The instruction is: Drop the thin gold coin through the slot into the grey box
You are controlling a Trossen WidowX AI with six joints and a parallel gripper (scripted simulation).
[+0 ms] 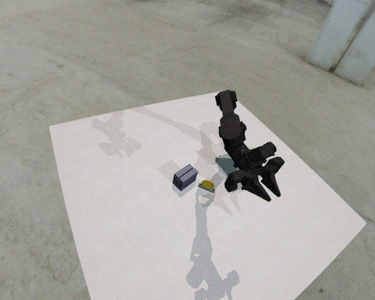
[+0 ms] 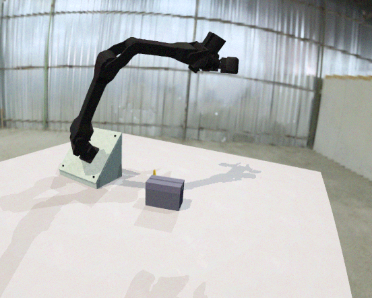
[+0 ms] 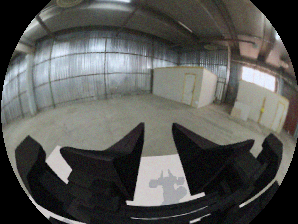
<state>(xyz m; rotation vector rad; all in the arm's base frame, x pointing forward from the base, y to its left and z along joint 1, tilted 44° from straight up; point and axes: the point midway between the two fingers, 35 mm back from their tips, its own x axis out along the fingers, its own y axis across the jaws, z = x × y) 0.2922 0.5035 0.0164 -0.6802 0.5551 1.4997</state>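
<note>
Right now the gold coin is 40 cm below my gripper tip, 30 cm to the right of it and 8 cm behind it.
</note>
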